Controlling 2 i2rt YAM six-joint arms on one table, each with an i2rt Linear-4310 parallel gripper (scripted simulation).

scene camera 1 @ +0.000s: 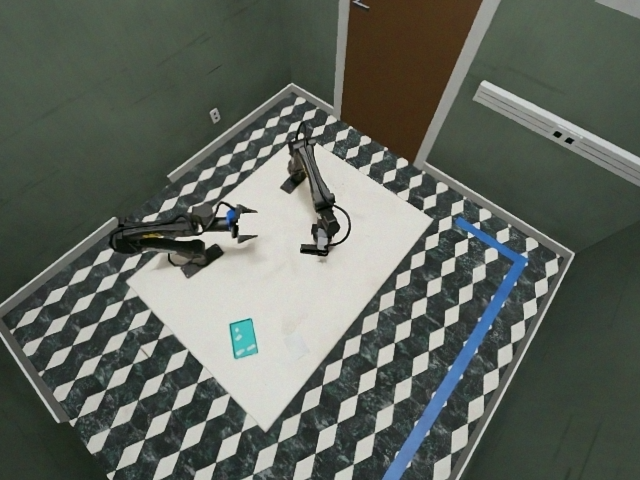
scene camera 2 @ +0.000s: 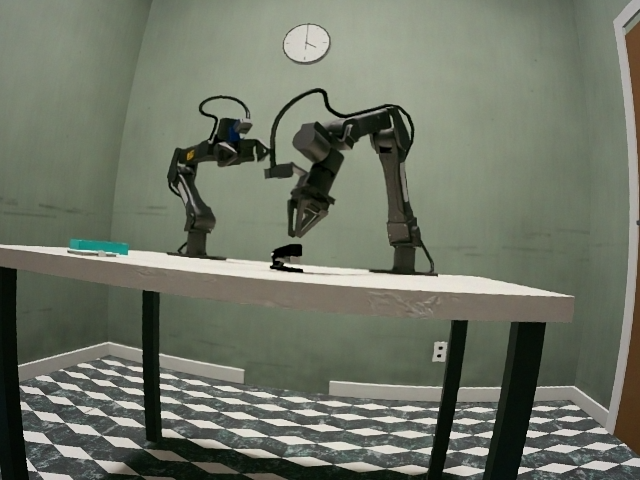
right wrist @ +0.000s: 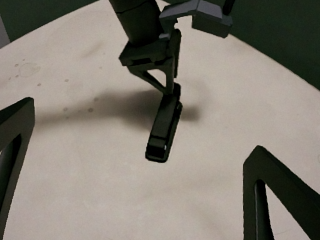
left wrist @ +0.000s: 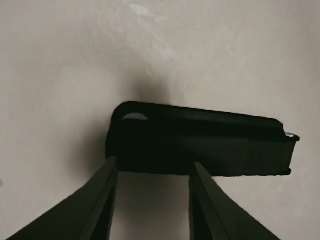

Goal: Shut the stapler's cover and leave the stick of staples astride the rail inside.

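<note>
There is a stapler cover [left wrist: 146, 146] here, and I see it in the right wrist view [right wrist: 166, 112] too. As for my left gripper [scene camera 2: 294, 236], I find it again in the left wrist view [left wrist: 154, 168] and in the right wrist view [right wrist: 171, 85]. My right gripper [scene camera 2: 253, 153] is visible as well, and the right wrist view [right wrist: 148, 134] gives me another look at that gripper.
</note>
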